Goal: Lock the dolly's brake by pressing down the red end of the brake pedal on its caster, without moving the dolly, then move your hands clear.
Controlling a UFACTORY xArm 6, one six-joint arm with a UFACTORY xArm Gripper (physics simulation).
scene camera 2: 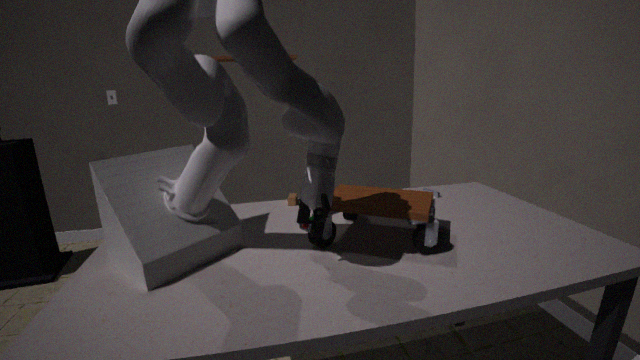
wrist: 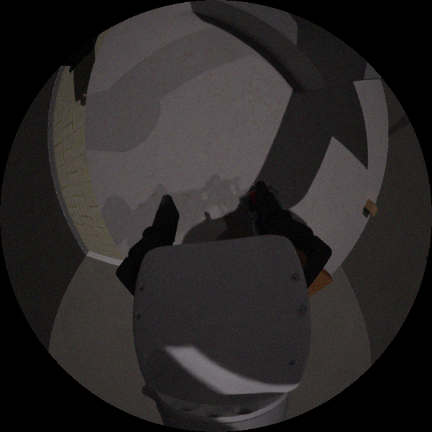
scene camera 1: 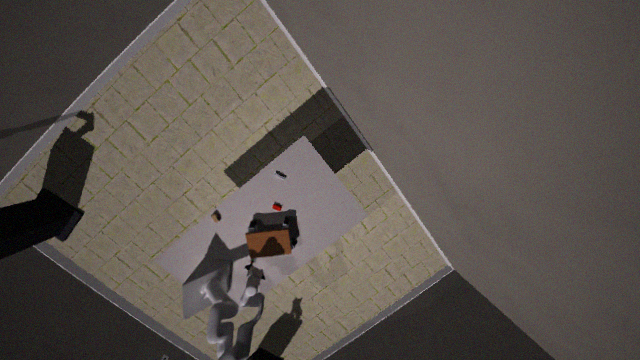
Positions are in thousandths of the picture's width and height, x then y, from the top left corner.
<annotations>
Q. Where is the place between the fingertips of the gripper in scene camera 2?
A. At 482, 638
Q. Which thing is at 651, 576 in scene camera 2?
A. A dolly.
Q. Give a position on a dolly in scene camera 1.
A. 432, 674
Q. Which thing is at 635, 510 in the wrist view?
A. The gripper.
</annotations>
